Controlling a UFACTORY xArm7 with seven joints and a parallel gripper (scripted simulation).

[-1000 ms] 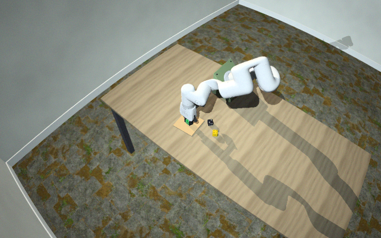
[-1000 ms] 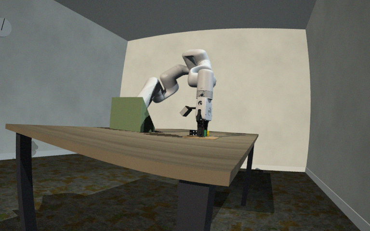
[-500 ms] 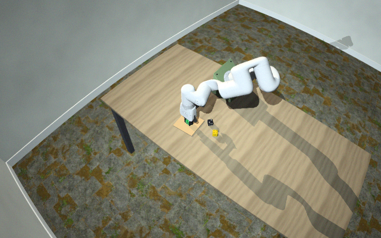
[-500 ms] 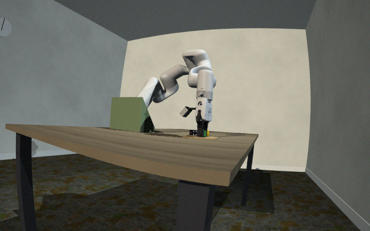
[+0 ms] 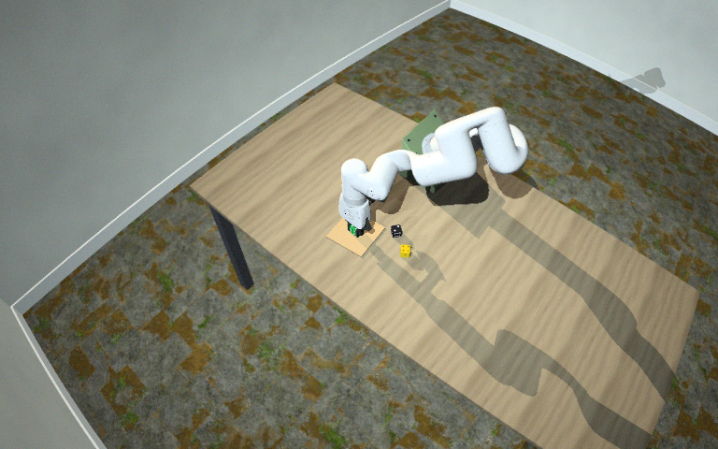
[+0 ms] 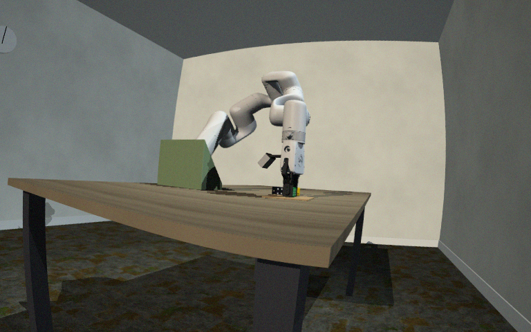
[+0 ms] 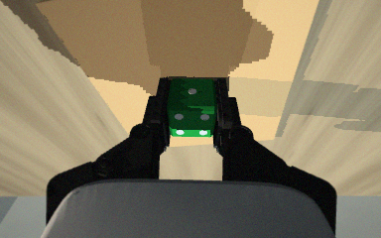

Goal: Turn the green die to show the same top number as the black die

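Right now my hand is 10 mm above the green die. Round my hand: black die 100 mm to the left, 90 mm behind, 10 mm below; then yellow die 170 mm to the left, 50 mm behind, 10 mm below; then tan mat 20 mm below.
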